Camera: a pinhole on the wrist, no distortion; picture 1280 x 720 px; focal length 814.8 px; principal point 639.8 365.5 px. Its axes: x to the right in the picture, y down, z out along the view. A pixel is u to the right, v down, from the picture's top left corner.
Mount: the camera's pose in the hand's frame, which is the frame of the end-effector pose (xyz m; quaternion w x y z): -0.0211 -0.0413 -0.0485 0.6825 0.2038 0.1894 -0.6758
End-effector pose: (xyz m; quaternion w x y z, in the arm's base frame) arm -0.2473 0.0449 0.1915 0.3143 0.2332 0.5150 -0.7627
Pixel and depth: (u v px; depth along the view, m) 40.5 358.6 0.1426
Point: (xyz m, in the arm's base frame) -0.2539 -0.0603 0.2740
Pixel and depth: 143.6 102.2 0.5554
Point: -0.1552 -0.4463 0.5868
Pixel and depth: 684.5 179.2 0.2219
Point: -0.3217 -0.0132 0.3990
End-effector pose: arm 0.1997 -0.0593 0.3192 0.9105 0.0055 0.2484 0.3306
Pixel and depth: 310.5 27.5 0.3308
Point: 0.2903 -0.1958 0.6377
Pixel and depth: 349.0 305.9 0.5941
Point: 0.5142 -0.1594 0.8188
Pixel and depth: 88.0 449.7 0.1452
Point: 0.2724 -0.0736 0.4288
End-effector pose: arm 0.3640 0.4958 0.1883 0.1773 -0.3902 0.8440 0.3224
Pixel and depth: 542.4 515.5 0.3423
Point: 0.5005 0.5644 -0.1007
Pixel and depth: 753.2 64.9 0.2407
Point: 0.5957 0.5530 0.0717
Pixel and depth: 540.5 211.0 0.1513
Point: 0.4839 0.5329 0.1094
